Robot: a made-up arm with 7 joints. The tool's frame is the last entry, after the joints.
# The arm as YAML. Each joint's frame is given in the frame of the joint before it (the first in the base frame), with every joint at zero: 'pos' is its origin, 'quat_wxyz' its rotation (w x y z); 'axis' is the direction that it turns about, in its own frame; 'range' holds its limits. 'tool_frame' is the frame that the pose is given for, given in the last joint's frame.
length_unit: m
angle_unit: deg
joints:
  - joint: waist
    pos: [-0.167, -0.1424, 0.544]
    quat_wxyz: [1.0, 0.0, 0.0, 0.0]
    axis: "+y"
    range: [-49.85, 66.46]
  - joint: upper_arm
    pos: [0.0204, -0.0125, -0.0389]
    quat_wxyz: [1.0, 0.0, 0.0, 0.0]
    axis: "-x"
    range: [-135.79, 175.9]
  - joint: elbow
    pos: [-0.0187, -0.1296, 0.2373]
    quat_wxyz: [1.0, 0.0, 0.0, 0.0]
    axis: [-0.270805, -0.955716, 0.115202]
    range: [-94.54, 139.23]
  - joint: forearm
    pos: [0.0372, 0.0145, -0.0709]
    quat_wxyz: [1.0, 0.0, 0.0, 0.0]
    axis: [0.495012, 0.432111, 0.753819]
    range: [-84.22, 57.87]
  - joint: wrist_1
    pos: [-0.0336, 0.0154, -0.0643]
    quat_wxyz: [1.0, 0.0, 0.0, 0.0]
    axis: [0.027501, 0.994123, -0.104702]
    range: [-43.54, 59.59]
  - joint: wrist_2
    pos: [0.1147, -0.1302, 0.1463]
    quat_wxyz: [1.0, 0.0, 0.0, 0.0]
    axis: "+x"
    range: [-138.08, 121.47]
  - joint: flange
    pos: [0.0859, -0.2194, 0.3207]
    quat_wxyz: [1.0, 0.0, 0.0, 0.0]
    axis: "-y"
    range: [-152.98, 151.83]
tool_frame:
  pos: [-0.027, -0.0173, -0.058]
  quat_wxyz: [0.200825, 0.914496, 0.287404, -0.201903]
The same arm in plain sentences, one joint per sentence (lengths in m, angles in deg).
The arm has seven revolute joints in a row. What follows holds with every joint at zero, and every direction is one of the base frame's. The first joint sits 0.167 m along -x and 0.1424 m along -y and 0.544 m along +z from the base frame's origin and turns about +y, from -49.85 to 66.46 deg. The second joint sits 0.0204 m along +x and 0.0125 m along -y and 0.0389 m along -z from the first joint and turns about -x, from -135.79 to 175.9 deg. The third joint sits 0.0187 m along -x and 0.1296 m along -y and 0.2373 m along +z from the second joint and turns about the direction (-0.270805, -0.955716, 0.115202), from -94.54 to 139.23 deg. The fourth joint sits 0.0372 m along +x and 0.0145 m along +y and 0.0709 m along -z from the third joint and turns about the direction (0.495012, 0.432111, 0.753819), from -84.22 to 57.87 deg. The fifth joint sits 0.0336 m along -x and 0.0154 m along +y and 0.0643 m along -z from the fourth joint and turns about the direction (0.027501, 0.994123, -0.104702), from -43.54 to 59.59 deg. The sixth joint sits 0.1147 m along +x and 0.1302 m along -y and 0.1463 m along +z from the fifth joint and turns about +x, from -138.08 to 121.47 deg. The seventh joint sits 0.0859 m along +x and 0.2194 m along -y and 0.3207 m along +z from the sixth joint and turns about -y, from -152.98 to 151.83 deg. The tool frame, which is the frame that the pose is given for, sits 0.027 m along -x and 0.0173 m along -y and 0.058 m along -z from the seventh joint; its axes are the base frame's turned by roll 163.31, pitch 28.99 and yaw 30.55 deg (as in URDF: about the fixed x, then y, then z).
